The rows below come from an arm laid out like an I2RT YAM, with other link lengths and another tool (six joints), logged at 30 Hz.
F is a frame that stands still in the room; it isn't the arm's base.
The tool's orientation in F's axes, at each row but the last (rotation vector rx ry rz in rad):
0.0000, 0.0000, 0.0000
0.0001, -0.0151, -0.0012
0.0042, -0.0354, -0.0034
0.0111, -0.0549, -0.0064
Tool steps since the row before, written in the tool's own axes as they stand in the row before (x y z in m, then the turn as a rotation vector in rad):
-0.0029, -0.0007, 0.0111, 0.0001, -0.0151, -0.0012
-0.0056, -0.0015, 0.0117, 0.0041, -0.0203, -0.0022
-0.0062, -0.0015, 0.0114, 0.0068, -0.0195, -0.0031
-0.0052, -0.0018, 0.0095, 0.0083, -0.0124, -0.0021
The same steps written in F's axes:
-0.0029, -0.0007, 0.0111, 0.0001, -0.0151, -0.0012
-0.0058, -0.0015, 0.0116, 0.0041, -0.0203, -0.0021
-0.0066, -0.0015, 0.0112, 0.0068, -0.0195, -0.0029
-0.0057, -0.0019, 0.0092, 0.0083, -0.0124, -0.0018

